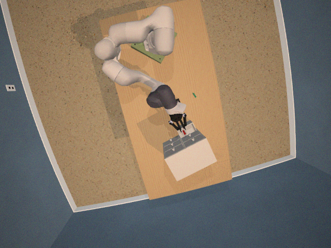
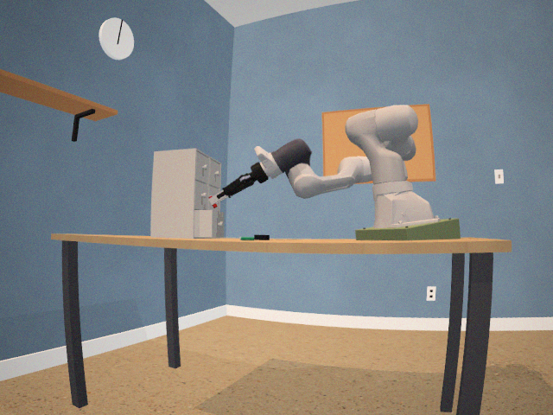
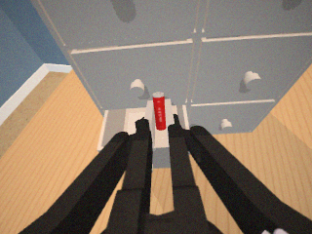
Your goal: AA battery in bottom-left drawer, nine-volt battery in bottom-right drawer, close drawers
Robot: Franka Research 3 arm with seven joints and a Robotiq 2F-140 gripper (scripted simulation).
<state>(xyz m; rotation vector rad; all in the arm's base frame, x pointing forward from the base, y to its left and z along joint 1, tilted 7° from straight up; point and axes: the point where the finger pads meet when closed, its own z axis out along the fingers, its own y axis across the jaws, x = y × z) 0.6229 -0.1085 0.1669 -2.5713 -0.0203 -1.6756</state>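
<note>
Now: the red AA battery 20 mm ahead of my hand and 10 mm below it. The rest, counted from my hand: green AA battery: 180 mm behind, 200 mm to the left, 150 mm below; black nine-volt battery: 180 mm behind, 60 mm to the left, 150 mm below.
</note>
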